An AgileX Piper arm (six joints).
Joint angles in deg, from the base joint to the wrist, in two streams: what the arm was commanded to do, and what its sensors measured. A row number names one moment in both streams.
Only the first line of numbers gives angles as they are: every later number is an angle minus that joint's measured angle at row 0.
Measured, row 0: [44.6 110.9 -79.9 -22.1 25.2 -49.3]
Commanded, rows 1 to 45: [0.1 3.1 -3.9 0.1 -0.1 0.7]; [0.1 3.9 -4.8 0.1 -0.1 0.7]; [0.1 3.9 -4.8 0.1 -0.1 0.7]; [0.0 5.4 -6.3 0.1 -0.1 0.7]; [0.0 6.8 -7.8 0.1 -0.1 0.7]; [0.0 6.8 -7.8 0.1 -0.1 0.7]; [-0.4 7.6 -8.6 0.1 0.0 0.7]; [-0.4 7.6 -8.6 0.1 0.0 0.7]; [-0.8 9.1 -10.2 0.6 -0.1 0.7]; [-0.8 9.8 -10.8 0.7 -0.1 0.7]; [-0.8 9.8 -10.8 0.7 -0.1 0.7]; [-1.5 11.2 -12.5 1.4 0.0 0.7]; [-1.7 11.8 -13.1 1.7 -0.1 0.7]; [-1.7 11.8 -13.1 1.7 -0.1 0.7]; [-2.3 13.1 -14.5 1.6 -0.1 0.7]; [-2.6 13.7 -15.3 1.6 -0.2 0.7]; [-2.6 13.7 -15.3 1.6 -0.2 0.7]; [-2.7 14.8 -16.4 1.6 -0.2 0.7]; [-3.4 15.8 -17.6 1.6 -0.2 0.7]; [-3.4 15.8 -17.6 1.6 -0.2 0.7]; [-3.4 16.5 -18.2 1.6 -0.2 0.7]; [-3.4 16.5 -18.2 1.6 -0.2 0.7]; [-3.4 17.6 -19.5 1.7 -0.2 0.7]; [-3.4 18.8 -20.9 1.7 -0.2 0.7]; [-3.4 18.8 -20.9 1.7 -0.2 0.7]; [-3.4 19.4 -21.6 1.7 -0.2 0.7]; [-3.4 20.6 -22.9 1.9 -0.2 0.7]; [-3.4 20.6 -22.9 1.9 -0.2 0.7]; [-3.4 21.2 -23.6 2.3 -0.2 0.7]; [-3.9 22.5 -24.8 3.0 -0.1 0.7]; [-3.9 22.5 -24.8 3.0 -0.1 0.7]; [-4.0 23.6 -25.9 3.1 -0.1 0.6]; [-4.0 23.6 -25.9 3.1 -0.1 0.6]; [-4.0 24.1 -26.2 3.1 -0.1 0.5]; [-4.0 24.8 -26.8 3.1 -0.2 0.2]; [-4.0 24.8 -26.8 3.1 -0.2 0.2]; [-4.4 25.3 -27.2 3.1 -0.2 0.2]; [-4.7 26.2 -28.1 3.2 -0.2 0.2]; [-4.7 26.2 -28.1 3.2 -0.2 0.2]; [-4.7 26.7 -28.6 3.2 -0.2 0.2]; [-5.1 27.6 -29.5 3.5 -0.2 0.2]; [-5.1 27.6 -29.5 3.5 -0.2 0.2]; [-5.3 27.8 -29.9 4.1 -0.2 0.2]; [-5.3 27.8 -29.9 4.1 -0.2 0.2]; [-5.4 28.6 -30.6 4.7 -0.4 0.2]
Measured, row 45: [-5.0 27.8 -29.4 3.9 0.1 0.1]
